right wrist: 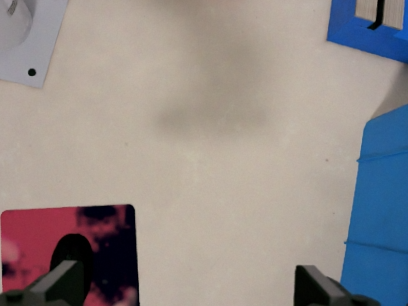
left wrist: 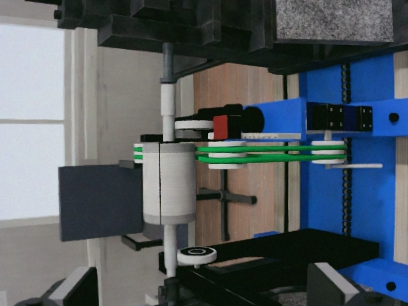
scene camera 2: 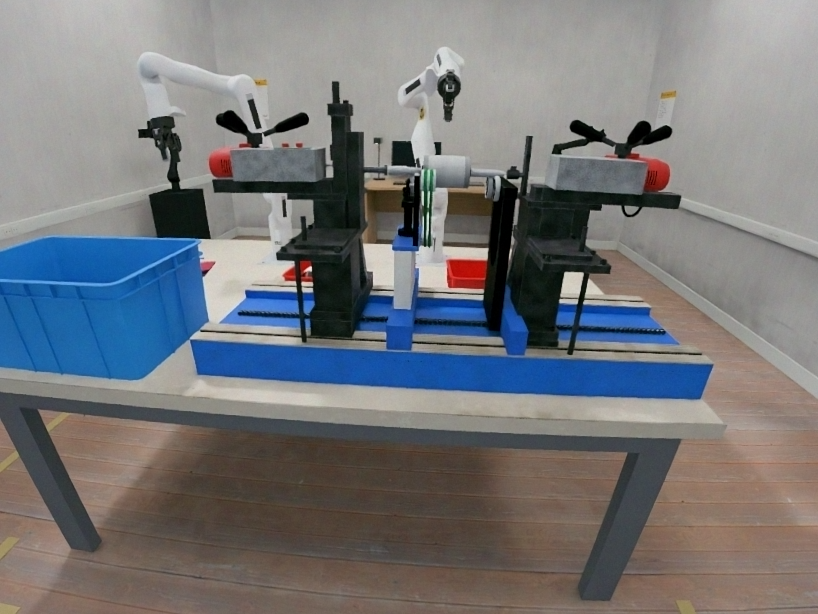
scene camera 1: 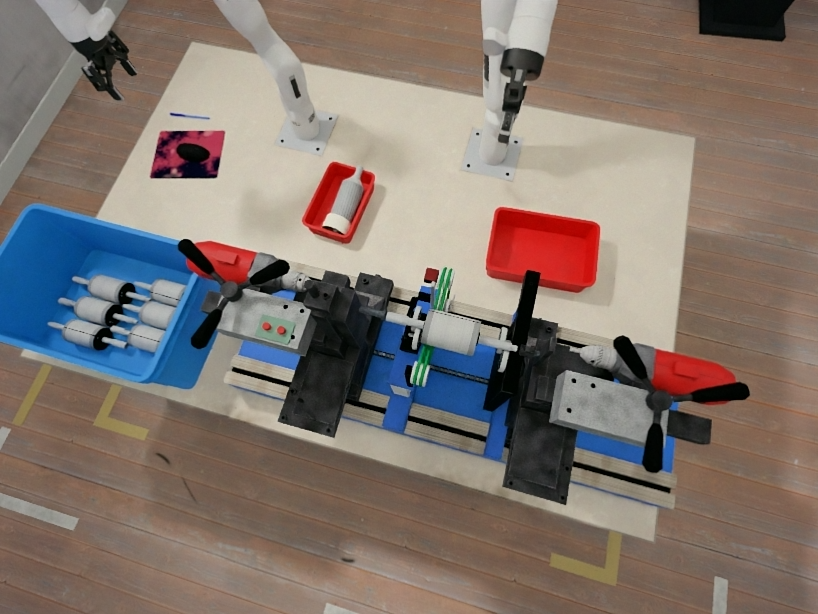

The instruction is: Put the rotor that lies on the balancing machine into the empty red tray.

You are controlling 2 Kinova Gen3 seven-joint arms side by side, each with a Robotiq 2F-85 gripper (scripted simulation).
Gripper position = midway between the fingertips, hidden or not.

In view: the left gripper (scene camera 1: 503, 139), the right gripper (scene camera 1: 127, 87), a blue bin (scene camera 2: 102, 332), a red tray (scene camera 1: 564, 250), a mouse mat (scene camera 1: 167, 164) and a red tray (scene camera 1: 322, 202).
The blue bin shows as well in the right wrist view (right wrist: 365, 268). The left gripper shows as well in the left wrist view (left wrist: 203, 289) and in scene camera 2 (scene camera 2: 449, 106). The right gripper shows as well in the right wrist view (right wrist: 189, 287) and in scene camera 2 (scene camera 2: 172, 161). The left wrist view misses the blue bin: it is out of frame. The left wrist view does not show the mouse mat: it is out of frame.
